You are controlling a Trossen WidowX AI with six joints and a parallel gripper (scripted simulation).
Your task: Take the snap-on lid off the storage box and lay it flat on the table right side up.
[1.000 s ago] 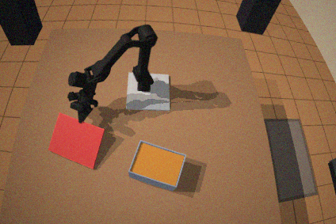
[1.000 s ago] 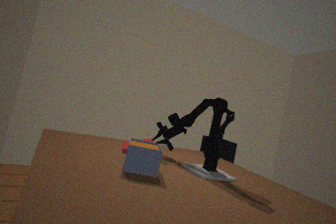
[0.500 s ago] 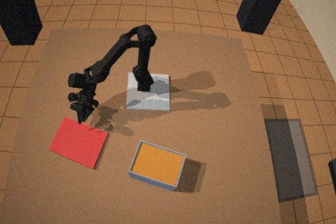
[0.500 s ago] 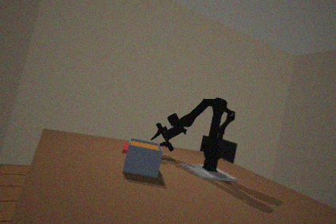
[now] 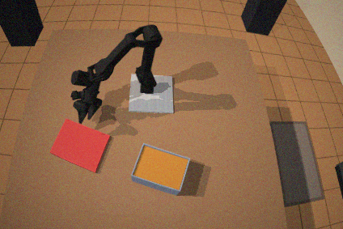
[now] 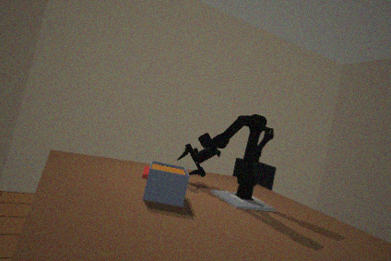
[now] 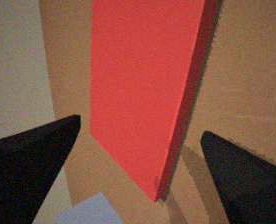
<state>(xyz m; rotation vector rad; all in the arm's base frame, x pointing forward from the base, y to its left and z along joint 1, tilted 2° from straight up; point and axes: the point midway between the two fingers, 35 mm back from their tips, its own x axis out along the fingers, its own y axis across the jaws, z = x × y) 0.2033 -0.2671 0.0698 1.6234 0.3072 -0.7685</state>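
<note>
The lid lies 90 mm ahead of my gripper tip, 20 mm to the right of it and 50 mm below it. Round my gripper tip: storage box: 200 mm ahead, 340 mm to the left, 10 mm below.
</note>
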